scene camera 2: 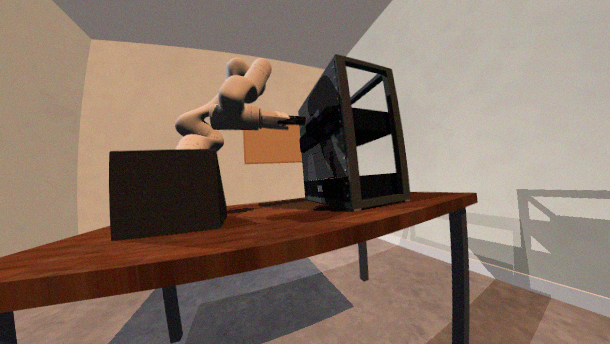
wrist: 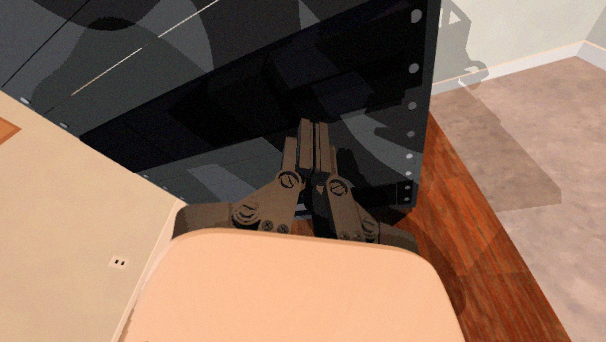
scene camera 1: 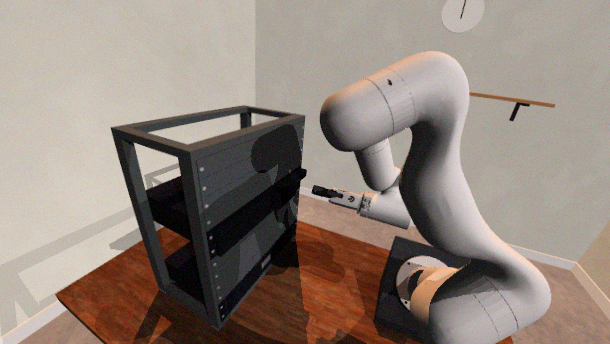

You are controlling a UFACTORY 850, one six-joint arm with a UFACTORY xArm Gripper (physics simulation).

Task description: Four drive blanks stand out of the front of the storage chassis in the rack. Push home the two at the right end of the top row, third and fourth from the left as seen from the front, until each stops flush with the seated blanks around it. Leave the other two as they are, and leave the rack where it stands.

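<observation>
The rack (scene camera 1: 194, 200) (scene camera 2: 351, 150) (wrist: 429, 50) stands upright on the table. The storage chassis (scene camera 1: 245, 225) (scene camera 2: 370, 122) (wrist: 225, 95) is a dark band across its front, partly in shadow. A dark block (scene camera 1: 304, 173) stands out at the chassis's right end in scene camera 1. In the wrist view, a dark raised shape (wrist: 305, 65) shows on the right half of the chassis. The shadow hides which blanks are flush. My gripper (scene camera 1: 315, 190) (scene camera 2: 303, 120) (wrist: 308, 137) is shut and empty, its fingers pointing at the rack's front. Whether the tips touch anything cannot be told.
The wooden table (scene camera 1: 345, 287) (scene camera 2: 260, 255) (wrist: 480, 265) carries the rack and my dark base block (scene camera 1: 387, 300) (scene camera 2: 165, 195). A lower dark unit (scene camera 2: 375, 185) sits at the rack's bottom. Walls stand behind the rack and beside it.
</observation>
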